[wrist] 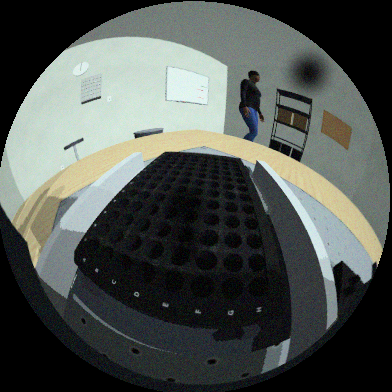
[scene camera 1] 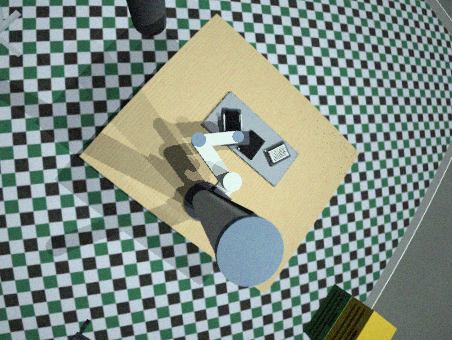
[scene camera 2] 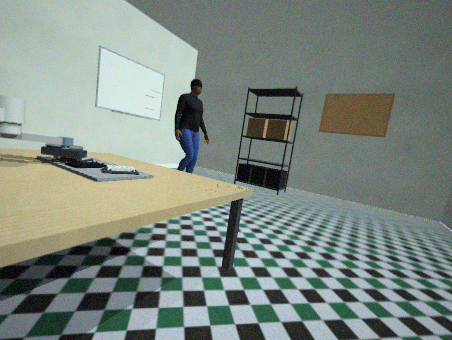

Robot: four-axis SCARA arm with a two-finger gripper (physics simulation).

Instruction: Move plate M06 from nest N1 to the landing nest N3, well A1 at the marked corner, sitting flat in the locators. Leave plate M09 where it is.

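Note:
A black well plate (scene camera 1: 231,119) (wrist: 185,220), taken as M06, is at the upper-left nest on the grey board. Its row letters A to H show in the wrist view; no plate or nest name is readable. My gripper (scene camera 1: 232,122) (wrist: 196,162) is shut on it, with one pale finger along each long side. The nest's locators and A1 mark are hidden, and how high the plate sits is unclear. A white plate (scene camera 1: 278,153) (scene camera 2: 120,169), probably M09, sits in the nest at the board's other end. A black square (scene camera 1: 252,146), unclear whether nest or plate, is between them.
The grey board (scene camera 1: 283,173) (scene camera 2: 102,176) lies on the wooden table (scene camera 1: 215,55) (scene camera 2: 190,197). The white arm reaches in beside a large dark column with a blue top (scene camera 1: 250,251). A person (scene camera 2: 190,117) (wrist: 250,102) stands beyond the table near a shelf rack (scene camera 2: 248,116).

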